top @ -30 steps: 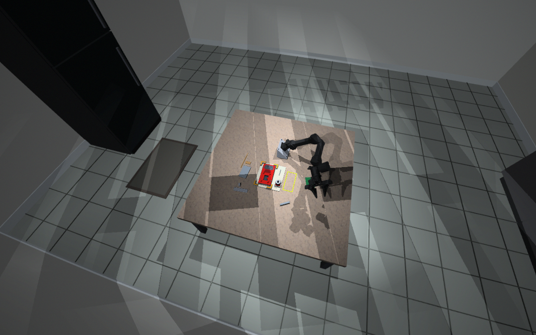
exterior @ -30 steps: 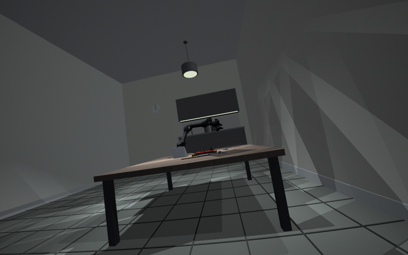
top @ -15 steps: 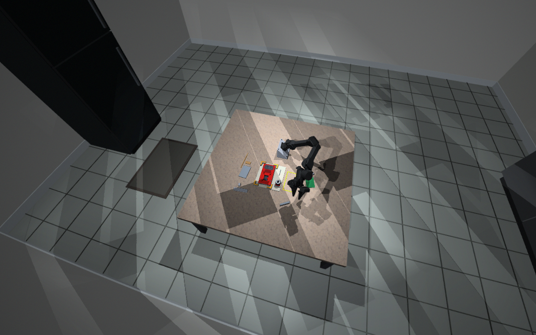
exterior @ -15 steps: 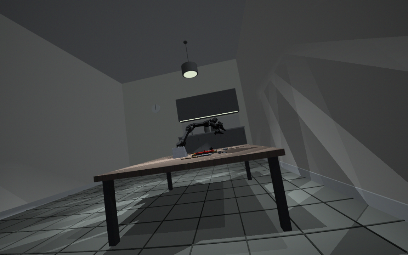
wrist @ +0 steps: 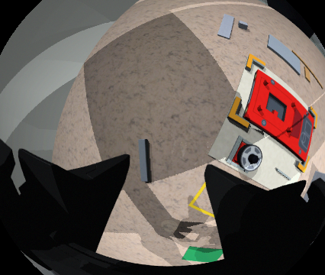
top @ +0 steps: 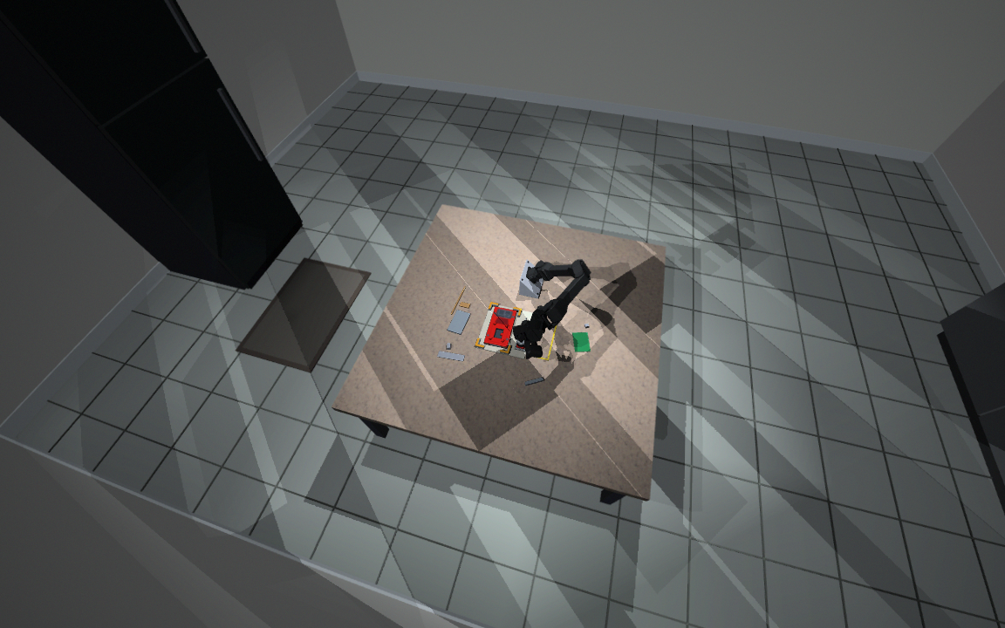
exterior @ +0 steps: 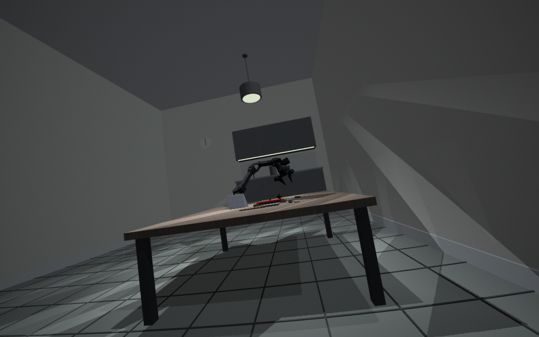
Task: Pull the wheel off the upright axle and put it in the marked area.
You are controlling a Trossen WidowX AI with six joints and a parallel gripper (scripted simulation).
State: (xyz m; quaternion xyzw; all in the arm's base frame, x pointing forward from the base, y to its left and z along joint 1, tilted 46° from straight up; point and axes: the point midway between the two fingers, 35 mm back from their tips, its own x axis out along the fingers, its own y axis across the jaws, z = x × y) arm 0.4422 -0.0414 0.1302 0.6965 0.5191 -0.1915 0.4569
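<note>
My gripper tip is now 100 mm past the dark wheel, 100 mm above it and 40 mm to the left of it. Also, from my gripper tip: grey bar: 130 mm below, 60 mm ahead, 50 mm to the left; then green tile: 230 mm to the left, 180 mm behind, 130 mm below.
</note>
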